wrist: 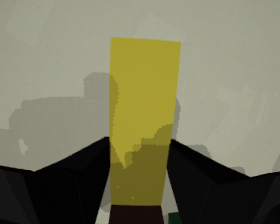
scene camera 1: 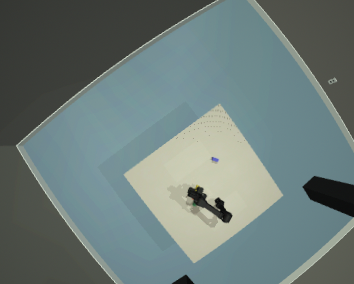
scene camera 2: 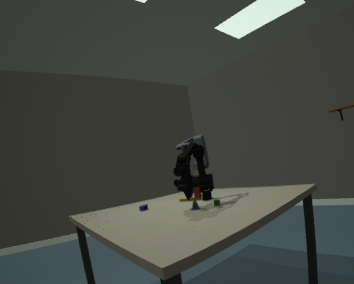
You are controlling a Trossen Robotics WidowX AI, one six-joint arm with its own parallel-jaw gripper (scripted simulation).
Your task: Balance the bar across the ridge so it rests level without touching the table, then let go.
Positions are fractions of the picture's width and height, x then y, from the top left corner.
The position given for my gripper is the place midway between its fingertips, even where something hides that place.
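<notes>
A bar (wrist: 0.51, 0.32) is visible, as is my gripper (wrist: 0.50, 0.65).
</notes>
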